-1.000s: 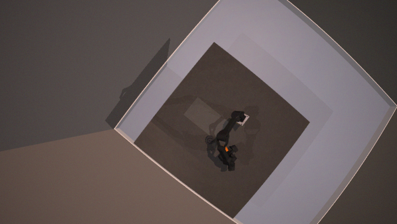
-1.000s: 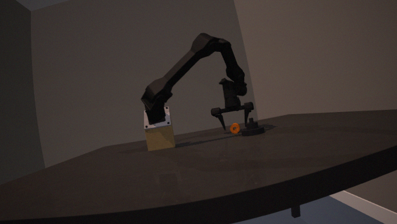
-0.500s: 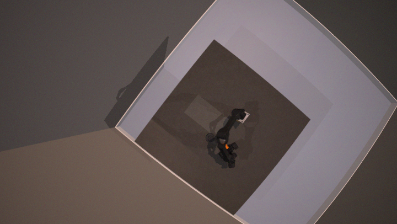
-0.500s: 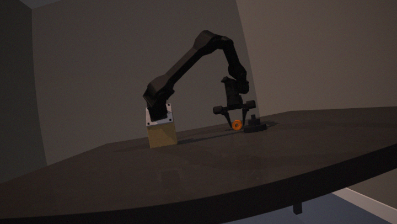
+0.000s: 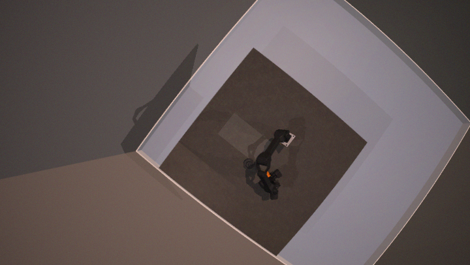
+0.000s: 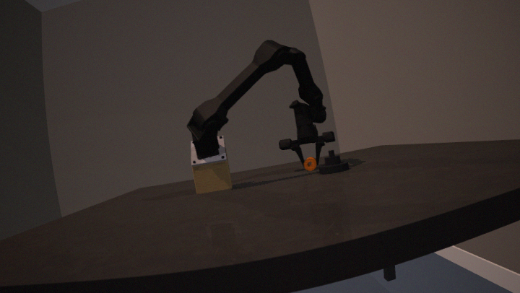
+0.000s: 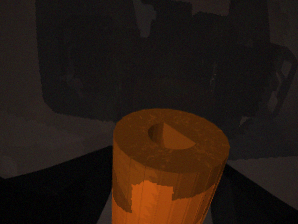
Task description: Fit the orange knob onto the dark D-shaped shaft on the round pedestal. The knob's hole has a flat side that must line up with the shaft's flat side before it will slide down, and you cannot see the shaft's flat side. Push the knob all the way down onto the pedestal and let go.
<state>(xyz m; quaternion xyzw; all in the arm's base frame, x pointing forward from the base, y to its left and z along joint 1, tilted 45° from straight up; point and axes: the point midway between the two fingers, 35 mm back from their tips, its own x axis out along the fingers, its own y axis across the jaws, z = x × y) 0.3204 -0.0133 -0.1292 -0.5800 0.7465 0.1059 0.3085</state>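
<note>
Now: gripper tip 180 mm to the left of the round pedestal, 20 mm below it and 10 mm short of it. The rest, counted from my gripper tip: orange knob: 10 mm to the right, 10 mm above.
</note>
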